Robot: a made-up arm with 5 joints. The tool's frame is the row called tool.
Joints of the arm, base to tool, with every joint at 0 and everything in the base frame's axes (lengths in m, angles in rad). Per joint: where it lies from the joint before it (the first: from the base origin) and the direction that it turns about. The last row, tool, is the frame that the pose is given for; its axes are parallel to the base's.
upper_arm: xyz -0.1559 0.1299 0.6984 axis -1 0 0
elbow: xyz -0.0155 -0.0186 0.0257 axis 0 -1 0
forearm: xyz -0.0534 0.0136 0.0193 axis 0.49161 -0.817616 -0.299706
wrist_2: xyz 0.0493 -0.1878 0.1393 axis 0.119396 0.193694 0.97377
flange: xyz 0.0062 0.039 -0.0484 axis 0 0 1
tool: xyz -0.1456 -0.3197 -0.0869
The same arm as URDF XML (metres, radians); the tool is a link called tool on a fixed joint. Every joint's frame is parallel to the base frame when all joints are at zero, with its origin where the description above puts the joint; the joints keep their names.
<robot name="arm">
<joint name="upper_arm" type="continuous"><parent link="base_link"/><child link="link1"/><origin xyz="-0.1559 0.1299 0.6984" rpy="0 0 0"/><axis xyz="-1 0 0"/></joint>
<joint name="elbow" type="continuous"><parent link="link1"/><child link="link2"/><origin xyz="-0.0155 -0.0186 0.0257" rpy="0 0 0"/><axis xyz="0 -1 0"/></joint>
<joint name="forearm" type="continuous"><parent link="link2"/><child link="link3"/><origin xyz="-0.0534 0.0136 0.0193" rpy="0 0 0"/><axis xyz="0.49161 -0.817616 -0.299706"/></joint>
<joint name="wrist_2" type="continuous"><parent link="link3"/><child link="link4"/><origin xyz="0.0493 -0.1878 0.1393" rpy="0 0 0"/><axis xyz="0.119396 0.193694 0.97377"/></joint>
<joint name="flange" type="continuous"><parent link="link4"/><child link="link5"/><origin xyz="0.0062 0.039 -0.0484" rpy="0 0 0"/><axis xyz="0 0 1"/></joint>
<joint name="tool_fixed" type="fixed"><parent link="link5"/><child link="tool"/><origin xyz="-0.1456 -0.3197 -0.0869" rpy="0 0 0"/></joint>
<link name="base_link"/>
<link name="link1"/>
<link name="link2"/>
<link name="link3"/>
<link name="link4"/>
<link name="link5"/>
<link name="tool"/>
</robot>

